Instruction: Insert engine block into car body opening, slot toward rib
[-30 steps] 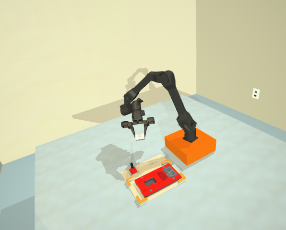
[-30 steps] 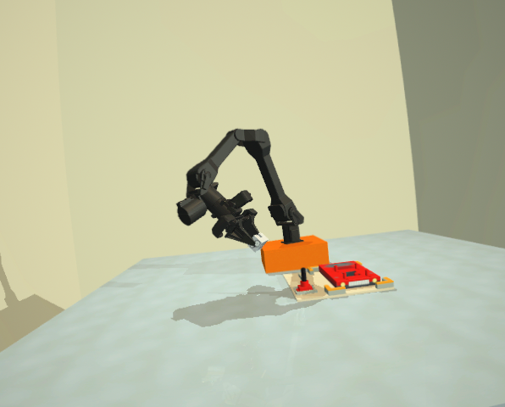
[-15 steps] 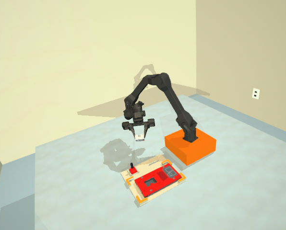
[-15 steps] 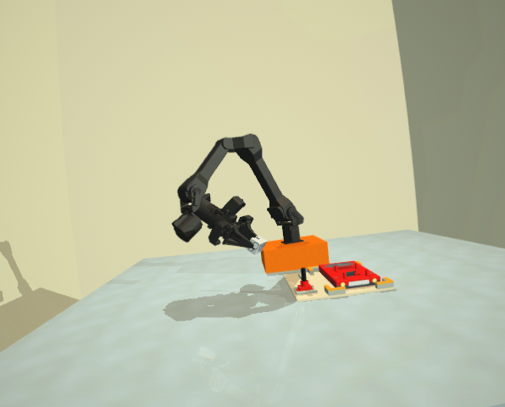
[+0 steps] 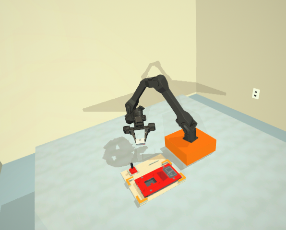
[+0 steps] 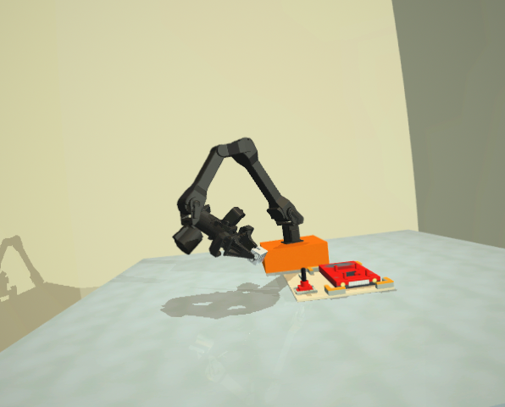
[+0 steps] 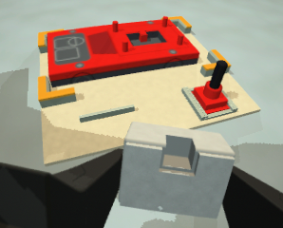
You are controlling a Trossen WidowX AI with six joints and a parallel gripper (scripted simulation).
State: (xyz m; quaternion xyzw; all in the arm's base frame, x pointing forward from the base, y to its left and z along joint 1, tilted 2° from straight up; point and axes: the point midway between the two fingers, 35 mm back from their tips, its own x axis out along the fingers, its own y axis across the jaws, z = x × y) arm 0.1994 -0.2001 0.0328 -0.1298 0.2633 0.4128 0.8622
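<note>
Now: the black post 13 cm ahead of my gripper tip, 8 cm to the left of it and 5 cm below it. The rest, counted from my gripper tip: engine block 1 cm above.
</note>
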